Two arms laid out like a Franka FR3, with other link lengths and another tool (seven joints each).
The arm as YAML. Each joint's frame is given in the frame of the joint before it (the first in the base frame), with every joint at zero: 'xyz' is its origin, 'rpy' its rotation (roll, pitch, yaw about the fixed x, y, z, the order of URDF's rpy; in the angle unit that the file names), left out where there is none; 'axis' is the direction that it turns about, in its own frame. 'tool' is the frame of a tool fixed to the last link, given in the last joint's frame.
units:
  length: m
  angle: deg
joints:
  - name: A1
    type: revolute
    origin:
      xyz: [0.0, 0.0, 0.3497]
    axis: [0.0, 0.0, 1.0]
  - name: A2
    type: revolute
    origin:
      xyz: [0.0, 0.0, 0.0]
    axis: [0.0, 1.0, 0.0]
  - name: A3
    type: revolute
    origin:
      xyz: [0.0, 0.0, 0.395]
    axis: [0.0, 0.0, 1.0]
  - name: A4
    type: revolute
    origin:
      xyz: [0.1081, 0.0, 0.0]
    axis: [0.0, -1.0, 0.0]
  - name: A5
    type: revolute
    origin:
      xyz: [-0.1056, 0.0, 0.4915]
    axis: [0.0, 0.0, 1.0]
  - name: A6
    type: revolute
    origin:
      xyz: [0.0, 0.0, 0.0]
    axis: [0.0, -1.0, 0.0]
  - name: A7
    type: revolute
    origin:
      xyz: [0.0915, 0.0, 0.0]
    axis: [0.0, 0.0, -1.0]
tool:
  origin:
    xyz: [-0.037, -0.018, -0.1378]
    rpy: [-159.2, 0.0, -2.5]
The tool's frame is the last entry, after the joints.
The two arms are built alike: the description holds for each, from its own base.
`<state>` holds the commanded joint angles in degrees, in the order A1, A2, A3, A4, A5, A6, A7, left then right.
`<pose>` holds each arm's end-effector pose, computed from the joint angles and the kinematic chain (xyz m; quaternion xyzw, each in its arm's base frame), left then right.
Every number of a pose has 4 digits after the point. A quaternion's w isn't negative.
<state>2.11 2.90 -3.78 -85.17 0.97 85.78 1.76 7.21 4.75 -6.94 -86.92 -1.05 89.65 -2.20</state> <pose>0.6633 -0.0325 0.7208 -0.9809 0.0540 0.0105 0.1865 0.6850 -0.0151 0.6870 -0.9859 0.0032 0.0170 0.1665</pose>
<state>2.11 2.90 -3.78 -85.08 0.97 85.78 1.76 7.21 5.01 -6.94 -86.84 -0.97 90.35 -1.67</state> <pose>0.6634 -0.0325 0.7217 -0.9809 0.0539 0.0097 0.1865 0.6881 -0.0143 0.6852 -0.9859 0.0068 0.0116 0.1668</pose>
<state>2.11 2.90 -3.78 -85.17 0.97 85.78 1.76 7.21 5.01 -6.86 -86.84 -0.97 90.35 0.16</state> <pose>0.6633 -0.0325 0.7208 -0.9809 0.0540 0.0105 0.1865 0.6876 -0.0122 0.6852 -0.9857 0.0217 0.0086 0.1667</pose>
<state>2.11 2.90 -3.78 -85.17 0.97 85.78 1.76 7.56 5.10 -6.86 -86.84 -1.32 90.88 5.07</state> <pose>0.6633 -0.0325 0.7208 -0.9809 0.0540 0.0105 0.1865 0.6880 -0.0055 0.6846 -0.9848 0.0599 -0.0032 0.1630</pose>
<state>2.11 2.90 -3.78 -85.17 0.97 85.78 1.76 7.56 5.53 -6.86 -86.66 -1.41 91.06 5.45</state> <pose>0.6633 -0.0325 0.7208 -0.9809 0.0540 0.0105 0.1865 0.6910 -0.0051 0.6814 -0.9848 0.0631 -0.0033 0.1617</pose>
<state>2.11 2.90 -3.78 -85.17 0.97 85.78 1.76 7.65 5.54 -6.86 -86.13 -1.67 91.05 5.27</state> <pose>0.6633 -0.0325 0.7208 -0.9809 0.0540 0.0105 0.1865 0.6915 -0.0047 0.6864 -0.9853 0.0599 -0.0074 0.1598</pose>
